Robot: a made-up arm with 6 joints.
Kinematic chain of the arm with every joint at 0, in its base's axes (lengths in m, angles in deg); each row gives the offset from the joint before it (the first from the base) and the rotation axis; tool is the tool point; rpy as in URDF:
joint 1: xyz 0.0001 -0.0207 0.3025 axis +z
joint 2: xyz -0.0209 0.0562 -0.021 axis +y
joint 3: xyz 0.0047 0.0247 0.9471 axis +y
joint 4: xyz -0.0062 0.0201 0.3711 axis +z
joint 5: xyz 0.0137 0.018 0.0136 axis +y
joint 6: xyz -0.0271 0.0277 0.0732 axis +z
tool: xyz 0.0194 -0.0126 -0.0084 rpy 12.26 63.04 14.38
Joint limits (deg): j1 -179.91..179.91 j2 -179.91..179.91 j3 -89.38..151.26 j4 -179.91..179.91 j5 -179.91..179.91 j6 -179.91..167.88
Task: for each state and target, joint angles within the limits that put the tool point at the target. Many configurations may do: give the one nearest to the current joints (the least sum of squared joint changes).
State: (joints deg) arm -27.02 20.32 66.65 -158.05 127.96 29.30
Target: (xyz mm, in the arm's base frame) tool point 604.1 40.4 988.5
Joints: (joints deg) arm 2.80 20.27 107.83 -151.18 133.67 29.86
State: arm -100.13 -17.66 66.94 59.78 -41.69 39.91
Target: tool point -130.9 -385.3 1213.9
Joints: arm -123.42 -2.49 102.75 64.39 -42.92 37.54
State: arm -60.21 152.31 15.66 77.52 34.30 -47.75
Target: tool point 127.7 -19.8 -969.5
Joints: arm -68.36 158.86 60.85 79.79 21.29 -51.23
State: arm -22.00 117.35 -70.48 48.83 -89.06 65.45
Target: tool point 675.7 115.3 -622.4
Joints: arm 2.66 160.22 -56.09 46.12 -90.06 65.45
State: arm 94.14 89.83 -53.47 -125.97 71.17 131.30
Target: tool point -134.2 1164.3 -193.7
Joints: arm 96.05 123.98 -43.54 -123.87 71.19 131.05
